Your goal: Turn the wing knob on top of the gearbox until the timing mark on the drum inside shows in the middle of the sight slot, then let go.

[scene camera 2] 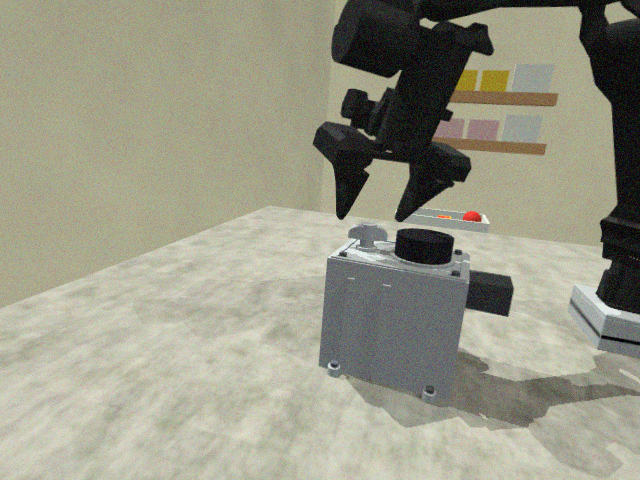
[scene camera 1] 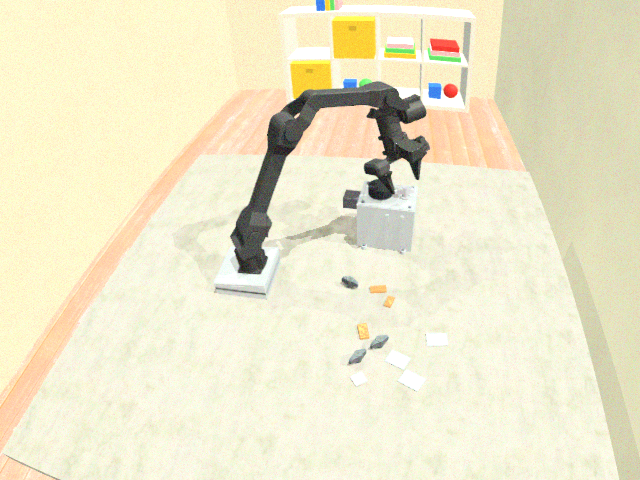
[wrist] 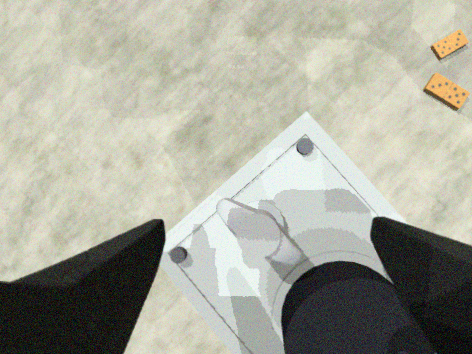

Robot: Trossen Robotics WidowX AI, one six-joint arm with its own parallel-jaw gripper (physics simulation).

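Frame: origin at the arm's base, x right, y ahead, z up, level; millimetres.
Where they show: gripper, fingertip midpoint: (scene camera 2: 369, 219) (scene camera 1: 405, 186) (wrist: 267, 228); arm's base, origin of the base link: (scene camera 2: 626, 305) (scene camera 1: 253, 264).
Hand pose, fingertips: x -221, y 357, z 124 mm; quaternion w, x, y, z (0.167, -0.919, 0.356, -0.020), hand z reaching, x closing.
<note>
Each offset is from my fingertips to the top centre of the thing. "spot": to the spot under its first point. Level surfaces: height alone.
The grey gearbox @(dx -7, dy -68, dz -1 mm) (scene camera 1: 385, 227) (scene camera 2: 392, 325) (wrist: 295, 172) stands upright on the mat. Its pale wing knob @(dx -6, dy +0, dz -4 mm) (scene camera 1: 404, 194) (scene camera 2: 367, 235) (wrist: 257, 225) stands on top, beside a round black cap @(spot: dx +17, dy -67, dz -8 mm) (scene camera 1: 379, 190) (scene camera 2: 424, 248) (wrist: 345, 315). In the wrist view the knob's wings run from upper left to lower right. My gripper (scene camera 1: 405, 184) (scene camera 2: 370, 219) (wrist: 267, 228) is open and empty, its fingertips apart on either side above the knob and not touching it. The sight slot and the timing mark cannot be made out in these views.
A black block @(spot: dx +11, dy -142, dz -48 mm) (scene camera 1: 351, 199) (scene camera 2: 489, 293) juts from the gearbox's side. Orange pieces @(dx +209, dy -42, dz -166 mm) (scene camera 1: 377, 289) (wrist: 446, 91), dark grey stones @(dx +207, dy -113, dz -144 mm) (scene camera 1: 349, 282) and white squares @(dx +344, dy +113, dz -170 mm) (scene camera 1: 436, 339) lie on the mat @(dz -172 mm) (scene camera 1: 170, 372). A tray (scene camera 2: 478, 226) with a red ball (scene camera 2: 471, 216) stands behind.
</note>
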